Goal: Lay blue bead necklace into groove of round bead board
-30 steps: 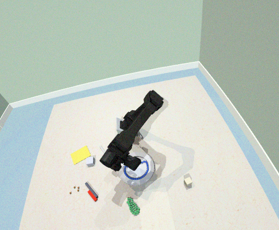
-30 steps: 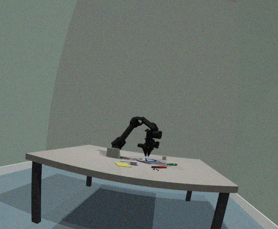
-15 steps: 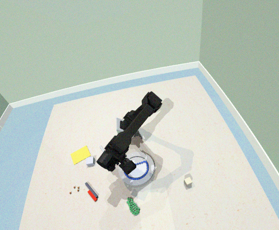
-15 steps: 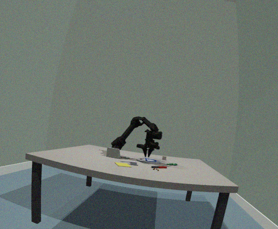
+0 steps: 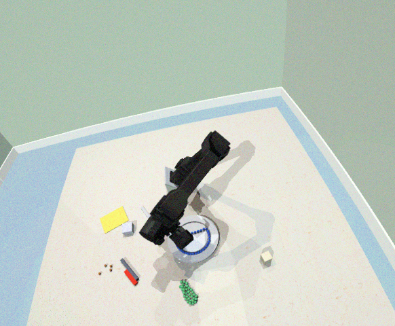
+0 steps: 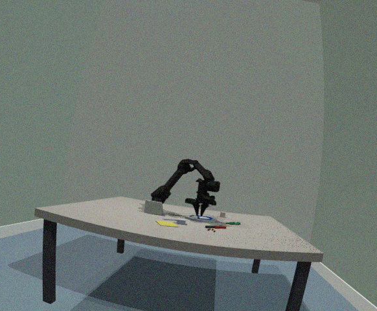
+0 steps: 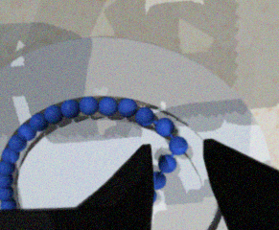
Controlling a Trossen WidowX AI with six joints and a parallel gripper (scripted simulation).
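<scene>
The round bead board is 6 cm to the left of my gripper tip and 2 cm below it. The rest, counted from my gripper tip: white cube: 21 cm to the right, 6 cm behind, 2 cm below; grey tool: 18 cm to the right, 13 cm ahead, 2 cm below; stick: 13 cm to the right, 12 cm behind, 3 cm below.
</scene>
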